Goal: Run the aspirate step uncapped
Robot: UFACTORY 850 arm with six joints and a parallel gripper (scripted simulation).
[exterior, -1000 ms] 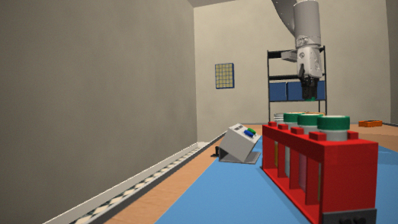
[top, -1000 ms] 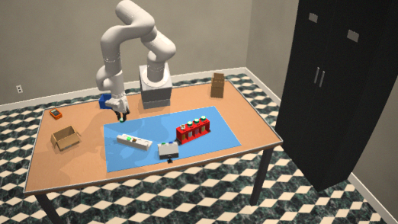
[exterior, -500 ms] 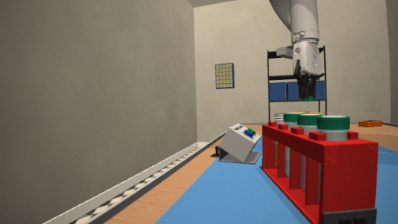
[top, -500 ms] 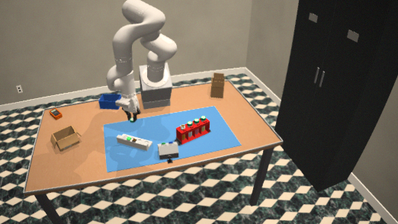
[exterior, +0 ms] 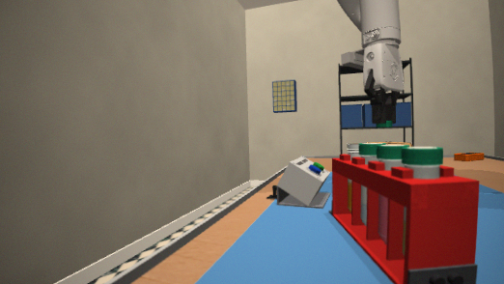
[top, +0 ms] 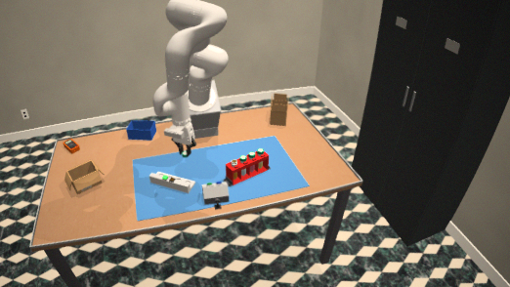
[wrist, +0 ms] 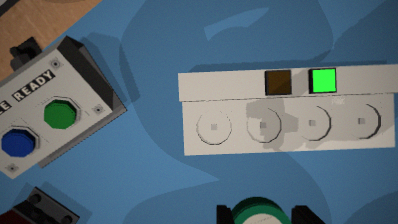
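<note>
Right now the blue cycle key is 130 mm ahead of my hand, 140 mm to the left of it and 110 mm below it. The rest, counted from my hand: green ready key 130 mm ahead, 100 mm to the left, 110 mm below; then key housing 150 mm ahead, 120 mm to the left, 120 mm below; then tube cap 20 mm below.
</note>
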